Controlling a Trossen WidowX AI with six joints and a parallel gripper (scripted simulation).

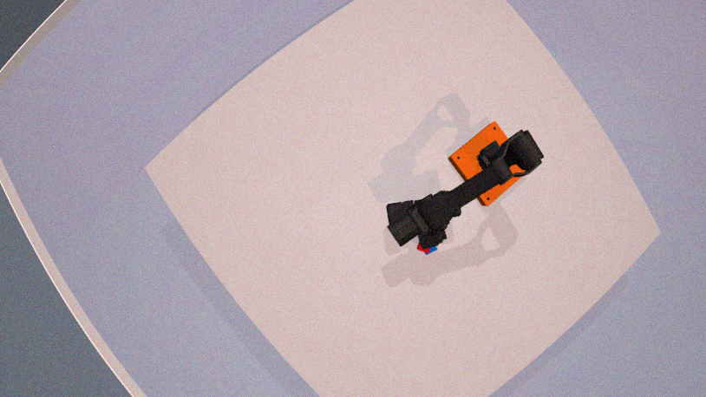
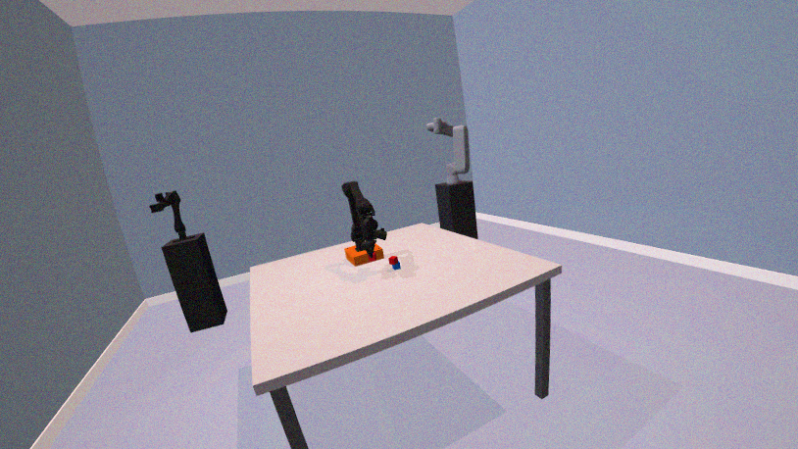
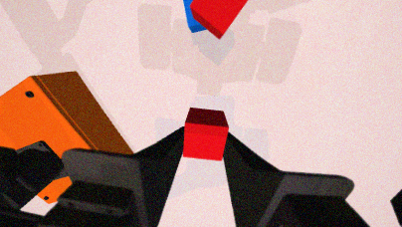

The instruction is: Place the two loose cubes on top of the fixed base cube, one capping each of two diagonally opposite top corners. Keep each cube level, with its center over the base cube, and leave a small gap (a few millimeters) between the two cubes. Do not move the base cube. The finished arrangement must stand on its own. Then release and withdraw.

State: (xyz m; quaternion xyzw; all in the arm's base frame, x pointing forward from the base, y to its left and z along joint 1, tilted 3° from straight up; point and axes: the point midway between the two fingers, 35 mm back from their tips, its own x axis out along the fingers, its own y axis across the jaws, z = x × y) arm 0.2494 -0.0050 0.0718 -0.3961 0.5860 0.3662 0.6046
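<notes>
My gripper tip is 3 cm short of the blue cube, 11 cm to the right of it and 7 cm above it.
</notes>
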